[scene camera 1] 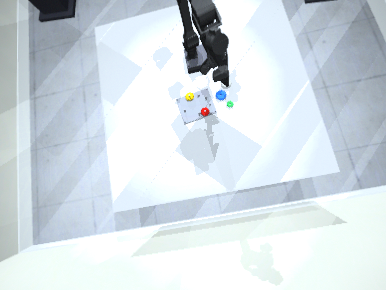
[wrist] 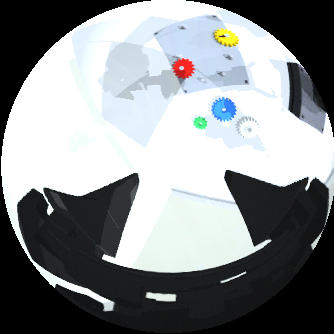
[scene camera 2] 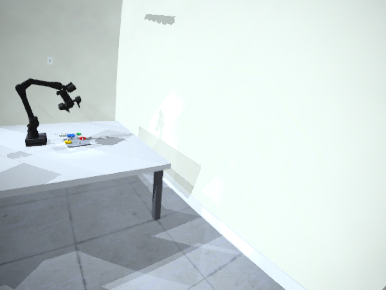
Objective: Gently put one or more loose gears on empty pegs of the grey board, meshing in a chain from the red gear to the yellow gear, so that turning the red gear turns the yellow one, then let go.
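Observation:
My gripper (wrist: 182, 175) is open and it's holding nothing. There's a grey board too (scene camera 1: 193, 107), and the wrist view shows the grey board as well (wrist: 197, 43).

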